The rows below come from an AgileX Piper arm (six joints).
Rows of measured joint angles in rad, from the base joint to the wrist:
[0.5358, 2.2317, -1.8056, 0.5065, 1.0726, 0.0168]
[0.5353, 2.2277, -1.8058, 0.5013, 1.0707, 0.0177]
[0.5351, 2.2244, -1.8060, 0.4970, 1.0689, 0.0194]
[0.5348, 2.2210, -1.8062, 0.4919, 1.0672, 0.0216]
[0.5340, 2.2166, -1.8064, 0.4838, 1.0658, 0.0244]
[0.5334, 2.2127, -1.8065, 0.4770, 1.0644, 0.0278]
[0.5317, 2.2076, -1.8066, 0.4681, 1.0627, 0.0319]
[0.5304, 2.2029, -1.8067, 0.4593, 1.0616, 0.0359]
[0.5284, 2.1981, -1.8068, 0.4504, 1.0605, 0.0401]
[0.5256, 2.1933, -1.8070, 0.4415, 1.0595, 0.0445]
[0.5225, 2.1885, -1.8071, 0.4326, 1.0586, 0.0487]
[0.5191, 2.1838, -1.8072, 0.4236, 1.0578, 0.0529]
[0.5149, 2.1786, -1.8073, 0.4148, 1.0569, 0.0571]
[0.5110, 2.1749, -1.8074, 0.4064, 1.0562, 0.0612]
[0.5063, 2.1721, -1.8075, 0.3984, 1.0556, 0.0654]
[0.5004, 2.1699, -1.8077, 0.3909, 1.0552, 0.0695]
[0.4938, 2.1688, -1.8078, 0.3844, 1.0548, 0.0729]
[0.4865, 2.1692, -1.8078, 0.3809, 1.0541, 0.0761]
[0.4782, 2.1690, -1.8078, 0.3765, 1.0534, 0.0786]
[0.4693, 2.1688, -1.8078, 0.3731, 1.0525, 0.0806]
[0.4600, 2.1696, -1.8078, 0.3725, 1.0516, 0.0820]
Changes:
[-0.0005, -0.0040, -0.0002, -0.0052, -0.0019, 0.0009]
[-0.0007, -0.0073, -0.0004, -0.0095, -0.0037, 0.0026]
[-0.0010, -0.0107, -0.0006, -0.0146, -0.0054, 0.0048]
[-0.0018, -0.0151, -0.0008, -0.0227, -0.0068, 0.0076]
[-0.0024, -0.0190, -0.0009, -0.0295, -0.0082, 0.0110]
[-0.0041, -0.0241, -0.0010, -0.0384, -0.0099, 0.0151]
[-0.0054, -0.0288, -0.0011, -0.0472, -0.0110, 0.0191]
[-0.0074, -0.0336, -0.0012, -0.0561, -0.0121, 0.0233]
[-0.0102, -0.0384, -0.0014, -0.0650, -0.0131, 0.0277]
[-0.0133, -0.0432, -0.0015, -0.0739, -0.0140, 0.0319]
[-0.0167, -0.0479, -0.0016, -0.0829, -0.0148, 0.0361]
[-0.0209, -0.0531, -0.0017, -0.0917, -0.0157, 0.0403]
[-0.0248, -0.0568, -0.0018, -0.1001, -0.0164, 0.0444]
[-0.0295, -0.0596, -0.0019, -0.1081, -0.0170, 0.0486]
[-0.0354, -0.0618, -0.0021, -0.1156, -0.0174, 0.0527]
[-0.0420, -0.0629, -0.0022, -0.1221, -0.0178, 0.0561]
[-0.0493, -0.0625, -0.0022, -0.1256, -0.0185, 0.0593]
[-0.0576, -0.0627, -0.0022, -0.1300, -0.0192, 0.0618]
[-0.0665, -0.0629, -0.0022, -0.1334, -0.0201, 0.0638]
[-0.0758, -0.0621, -0.0022, -0.1340, -0.0210, 0.0652]

